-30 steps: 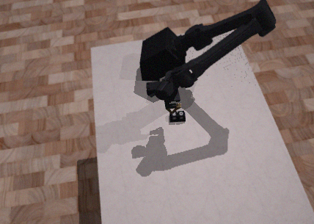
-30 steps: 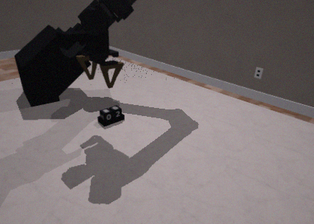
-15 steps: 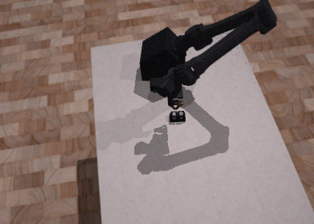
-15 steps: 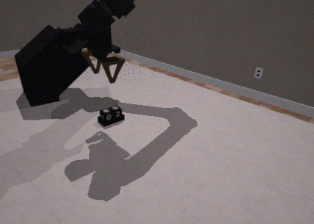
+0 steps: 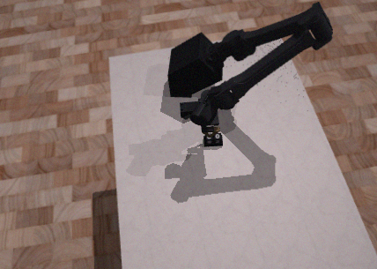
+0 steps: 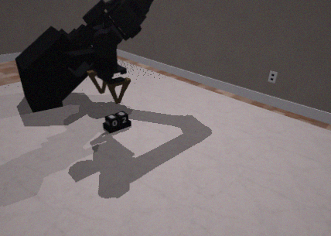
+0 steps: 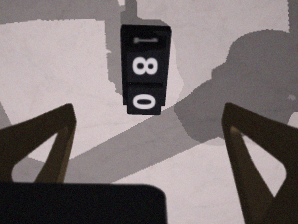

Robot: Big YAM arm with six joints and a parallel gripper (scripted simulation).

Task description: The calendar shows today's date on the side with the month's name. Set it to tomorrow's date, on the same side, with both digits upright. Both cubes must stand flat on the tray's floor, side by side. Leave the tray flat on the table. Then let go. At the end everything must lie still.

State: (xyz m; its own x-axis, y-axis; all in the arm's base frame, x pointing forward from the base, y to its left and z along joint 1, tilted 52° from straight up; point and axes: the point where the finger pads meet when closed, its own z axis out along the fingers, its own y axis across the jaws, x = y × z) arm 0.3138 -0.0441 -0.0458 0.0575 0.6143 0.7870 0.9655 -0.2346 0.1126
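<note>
The black digit cube is 90 mm below my hand. The rest, counted from my hand: black tray 100 mm below, 20 mm to the left.
</note>
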